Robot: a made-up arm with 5 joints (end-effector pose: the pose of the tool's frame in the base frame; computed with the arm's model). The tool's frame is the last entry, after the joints. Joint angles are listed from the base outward.
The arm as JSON. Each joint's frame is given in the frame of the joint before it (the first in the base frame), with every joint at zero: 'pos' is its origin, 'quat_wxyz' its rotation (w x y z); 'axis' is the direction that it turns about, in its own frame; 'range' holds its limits. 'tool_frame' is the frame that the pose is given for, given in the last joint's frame.
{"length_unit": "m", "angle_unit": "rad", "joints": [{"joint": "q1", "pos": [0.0, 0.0, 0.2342], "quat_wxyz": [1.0, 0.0, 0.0, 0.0], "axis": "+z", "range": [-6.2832, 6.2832]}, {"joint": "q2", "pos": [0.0, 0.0, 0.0], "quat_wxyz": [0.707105, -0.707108, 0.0, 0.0], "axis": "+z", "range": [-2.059, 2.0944]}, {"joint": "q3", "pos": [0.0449, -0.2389, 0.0], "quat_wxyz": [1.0, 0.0, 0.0, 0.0], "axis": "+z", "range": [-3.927, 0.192]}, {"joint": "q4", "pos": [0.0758, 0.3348, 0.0], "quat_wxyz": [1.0, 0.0, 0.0, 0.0], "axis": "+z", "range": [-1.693, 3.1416]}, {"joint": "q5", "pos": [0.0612, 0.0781, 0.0], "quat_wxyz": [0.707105, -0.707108, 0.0, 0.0], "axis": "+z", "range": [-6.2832, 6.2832]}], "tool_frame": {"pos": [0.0, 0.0, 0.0], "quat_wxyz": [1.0, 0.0, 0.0, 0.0]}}
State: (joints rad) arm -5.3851 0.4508 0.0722 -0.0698 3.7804
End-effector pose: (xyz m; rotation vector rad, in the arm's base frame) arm 0.0397 0.0499 0.0048 0.3596 -2.7583 0.4457
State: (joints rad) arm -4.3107 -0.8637 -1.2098 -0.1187 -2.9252
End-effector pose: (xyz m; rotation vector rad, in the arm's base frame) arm -0.0517 0.1217 0.7465 -0.8865 0.7358 1.9923
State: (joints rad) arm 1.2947 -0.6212 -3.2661 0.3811 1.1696
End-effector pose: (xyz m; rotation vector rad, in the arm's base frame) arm -0.1282 -0.4526 0.7003 0.3709 0.0232 -0.6697
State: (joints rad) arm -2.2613 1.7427 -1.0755 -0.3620 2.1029
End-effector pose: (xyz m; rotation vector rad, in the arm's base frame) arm -0.0732 -0.0886 -0.2537 1.7686 2.5235 0.4724
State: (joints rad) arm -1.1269 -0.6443 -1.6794 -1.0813 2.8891
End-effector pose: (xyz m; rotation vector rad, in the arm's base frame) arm 0.0023 -0.0049 0.7959 -0.1208 -0.2586 -1.3709
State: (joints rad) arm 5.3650 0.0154 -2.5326 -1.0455 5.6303
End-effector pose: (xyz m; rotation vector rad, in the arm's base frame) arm 0.0577 -0.0755 0.8346 -0.4630 0.0618 1.5452
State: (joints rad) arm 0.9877 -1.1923 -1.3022 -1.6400 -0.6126
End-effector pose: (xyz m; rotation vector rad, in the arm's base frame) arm -0.0897 -0.1360 0.6684 0.9459 0.9742 -2.4627
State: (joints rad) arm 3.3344 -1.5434 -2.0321 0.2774 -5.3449
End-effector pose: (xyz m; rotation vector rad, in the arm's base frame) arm 0.5101 0.0996 0.6251 0.0601 0.1538 1.1287
